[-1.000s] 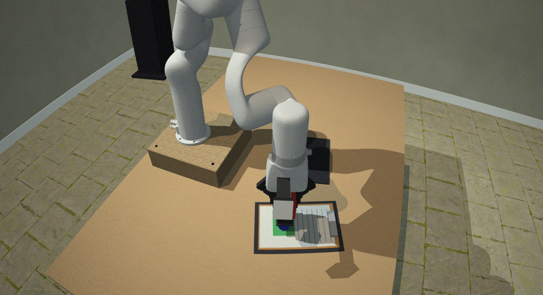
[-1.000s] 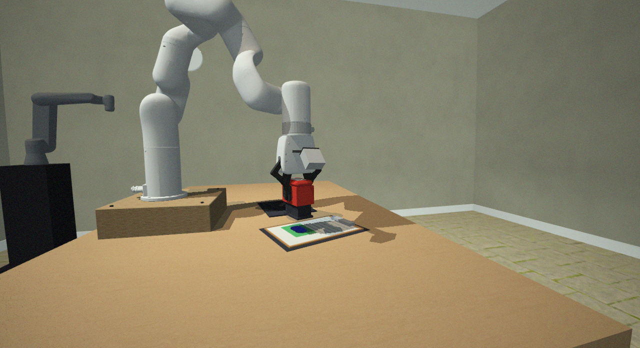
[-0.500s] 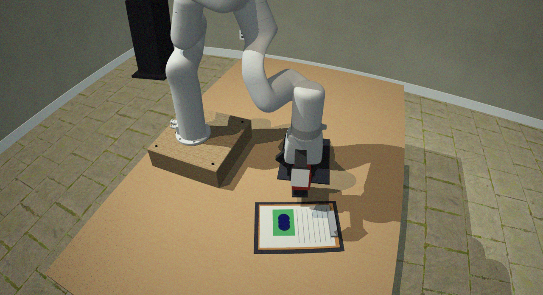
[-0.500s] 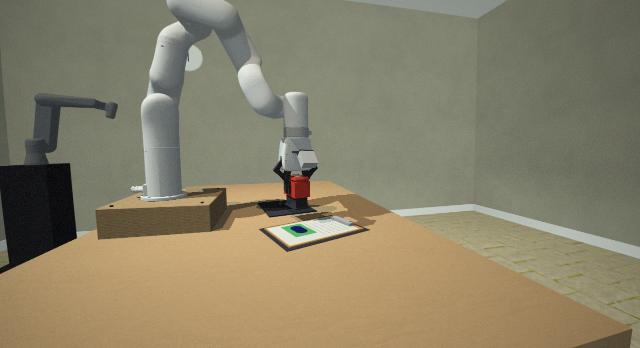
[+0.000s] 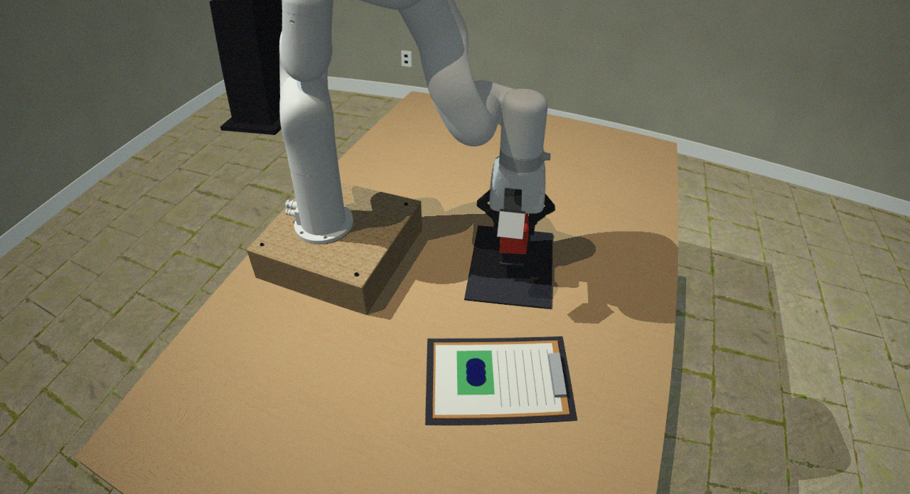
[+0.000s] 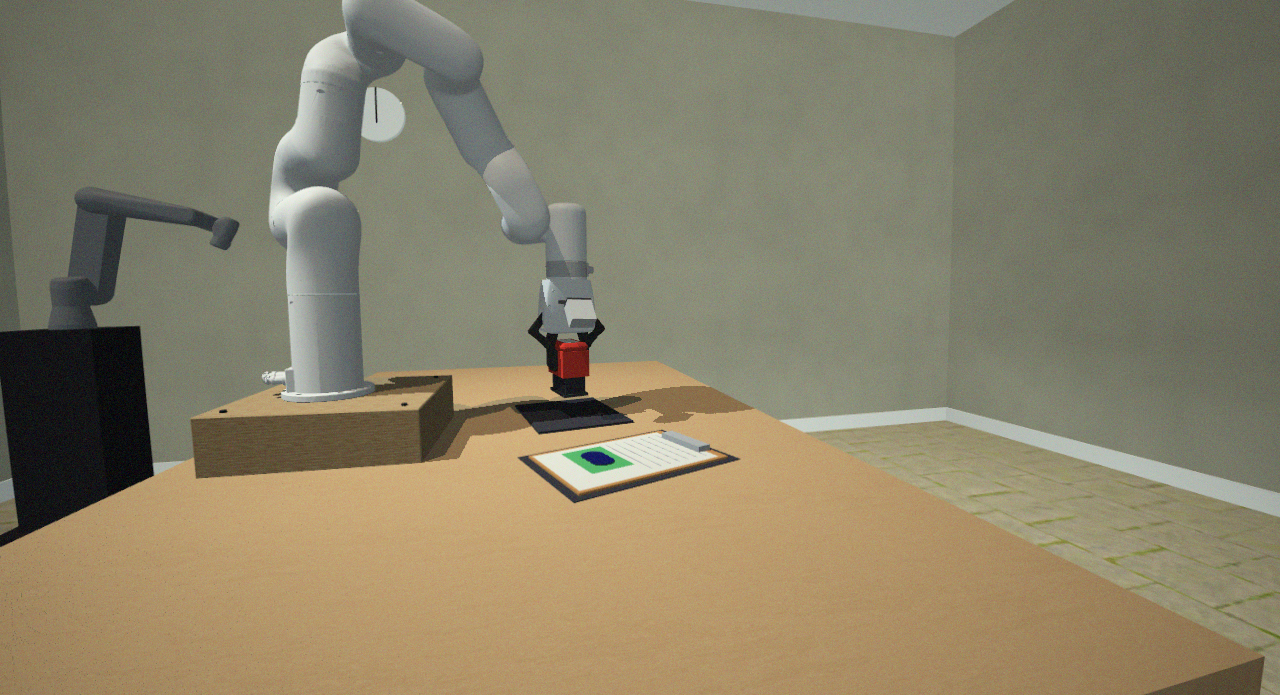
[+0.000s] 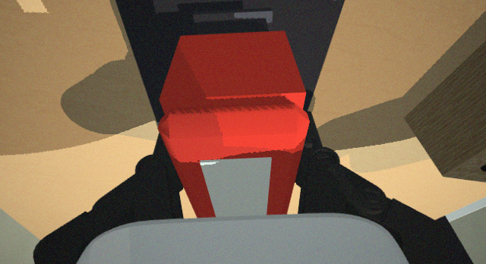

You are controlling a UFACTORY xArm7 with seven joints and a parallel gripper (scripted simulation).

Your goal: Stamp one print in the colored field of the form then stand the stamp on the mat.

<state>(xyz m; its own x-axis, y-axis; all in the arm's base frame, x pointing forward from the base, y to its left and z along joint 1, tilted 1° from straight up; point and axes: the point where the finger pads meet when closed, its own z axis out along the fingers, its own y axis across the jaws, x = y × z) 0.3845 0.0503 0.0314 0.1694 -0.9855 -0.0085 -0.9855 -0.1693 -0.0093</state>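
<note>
The dark mat lies 110 mm below my hand and 10 mm to the left of it. The rest, counted from my hand: red stamp (20 mm below).
</note>
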